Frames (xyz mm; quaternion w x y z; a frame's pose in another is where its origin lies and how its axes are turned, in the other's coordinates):
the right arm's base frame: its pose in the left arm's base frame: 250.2 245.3 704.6 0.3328 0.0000 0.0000 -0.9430
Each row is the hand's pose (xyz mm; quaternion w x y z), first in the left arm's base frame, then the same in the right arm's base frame.
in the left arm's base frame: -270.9 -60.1 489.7 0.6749 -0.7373 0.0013 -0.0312
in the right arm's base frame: 597.4 -89.3 -214.9 0.2540 -0.2466 -0.6948 0.6260
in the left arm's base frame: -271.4 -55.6 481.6 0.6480 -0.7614 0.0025 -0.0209
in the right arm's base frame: 594.9 -93.1 -223.0 0.2354 -0.2557 -0.7171 0.6041
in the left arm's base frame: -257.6 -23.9 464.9 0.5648 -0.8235 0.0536 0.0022
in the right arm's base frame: 564.3 -109.2 -239.7 0.1859 -0.3246 -0.7587 0.5333
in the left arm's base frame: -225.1 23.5 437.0 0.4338 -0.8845 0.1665 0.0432
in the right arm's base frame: 509.2 -125.7 -267.6 0.1036 -0.4513 -0.7786 0.4234
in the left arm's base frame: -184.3 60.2 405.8 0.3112 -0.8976 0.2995 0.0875
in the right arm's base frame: 454.4 -128.6 -298.8 0.0211 -0.5812 -0.7468 0.3226
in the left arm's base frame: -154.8 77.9 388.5 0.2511 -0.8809 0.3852 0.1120
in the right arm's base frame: 420.4 -123.9 -316.1 0.0221 0.6564 0.7025 -0.2741
